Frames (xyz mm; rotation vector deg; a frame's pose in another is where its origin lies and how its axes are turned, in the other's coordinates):
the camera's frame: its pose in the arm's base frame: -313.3 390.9 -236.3 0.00 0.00 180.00
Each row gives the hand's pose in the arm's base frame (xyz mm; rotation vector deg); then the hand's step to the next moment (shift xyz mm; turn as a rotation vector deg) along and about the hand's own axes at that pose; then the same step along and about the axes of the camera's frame.
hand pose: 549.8 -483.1 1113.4 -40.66 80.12 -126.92
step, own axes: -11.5 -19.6 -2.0 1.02 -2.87 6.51
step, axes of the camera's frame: -6.1 -16.1 14.9 -3.02 3.97 5.17
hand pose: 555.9 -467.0 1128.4 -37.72 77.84 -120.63
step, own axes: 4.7 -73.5 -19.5 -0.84 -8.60 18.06
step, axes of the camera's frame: 29.4 -34.8 61.1 -10.94 8.34 14.54
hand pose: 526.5 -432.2 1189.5 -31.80 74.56 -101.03
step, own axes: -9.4 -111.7 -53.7 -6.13 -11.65 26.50
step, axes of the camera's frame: 77.0 -47.6 85.2 -19.05 8.25 21.08
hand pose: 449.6 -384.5 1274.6 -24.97 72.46 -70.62
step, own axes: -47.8 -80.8 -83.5 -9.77 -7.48 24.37
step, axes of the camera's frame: 101.2 -42.1 61.5 -19.69 2.86 18.69
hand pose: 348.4 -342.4 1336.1 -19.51 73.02 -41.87
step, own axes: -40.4 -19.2 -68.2 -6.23 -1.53 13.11
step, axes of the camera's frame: 74.8 -23.5 22.3 -11.25 -0.93 9.26
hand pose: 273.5 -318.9 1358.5 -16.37 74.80 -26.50
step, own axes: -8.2 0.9 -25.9 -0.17 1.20 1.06
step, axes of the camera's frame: 26.5 -6.2 0.2 -1.19 -1.07 -0.14
